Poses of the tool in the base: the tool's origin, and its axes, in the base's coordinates. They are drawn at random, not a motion.
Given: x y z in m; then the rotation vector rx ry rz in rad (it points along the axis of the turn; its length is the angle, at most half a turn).
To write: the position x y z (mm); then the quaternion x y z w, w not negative. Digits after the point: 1 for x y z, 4 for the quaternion.
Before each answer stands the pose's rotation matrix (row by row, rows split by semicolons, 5 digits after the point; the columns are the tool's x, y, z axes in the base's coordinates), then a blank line. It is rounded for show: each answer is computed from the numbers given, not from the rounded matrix.
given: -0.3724 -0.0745 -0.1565 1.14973 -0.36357 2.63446
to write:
-0.66005 -0.31803 0.68059; 0.12180 -0.93929 -0.32079; 0.74129 -0.12884 0.65871

-372.4 -74.5 -156.5 0.3939 -0.1246 0.9025 0.1218
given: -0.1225 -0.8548 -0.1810 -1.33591 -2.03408 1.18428
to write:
-0.44220 0.52292 -0.72871; 0.89187 0.17030 -0.41901; -0.09501 -0.83520 -0.54168

-122.5 -854.8 -181.0 -0.4820 -0.7339 0.4273 0.2159
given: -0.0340 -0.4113 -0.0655 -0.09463 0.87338 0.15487
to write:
0.63202 -0.17379 0.75522; 0.09648 0.98459 0.14583; -0.76893 -0.01931 0.63904

-34.0 -411.3 -65.5 -0.0458 0.4224 0.0749 0.9022
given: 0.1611 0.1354 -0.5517 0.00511 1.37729 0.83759
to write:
-0.04117 -0.51634 0.85539; 0.52198 0.71889 0.45906; -0.85196 0.46540 0.23992

161.1 135.4 -551.7 0.0023 0.6165 0.3749 0.6924
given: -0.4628 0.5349 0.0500 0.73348 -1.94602 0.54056
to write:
-0.36615 -0.68874 -0.62576; -0.26733 0.72196 -0.63821; 0.89133 -0.06640 -0.44846

-462.8 534.9 50.0 0.3001 -0.7963 0.2212 0.4763
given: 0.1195 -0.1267 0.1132 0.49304 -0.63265 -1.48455
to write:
-0.02100 0.75153 -0.65936; -0.99612 0.04061 0.07802; 0.08541 0.65844 0.74777

119.5 -126.7 113.2 0.2183 -0.2801 -0.6573 0.6647
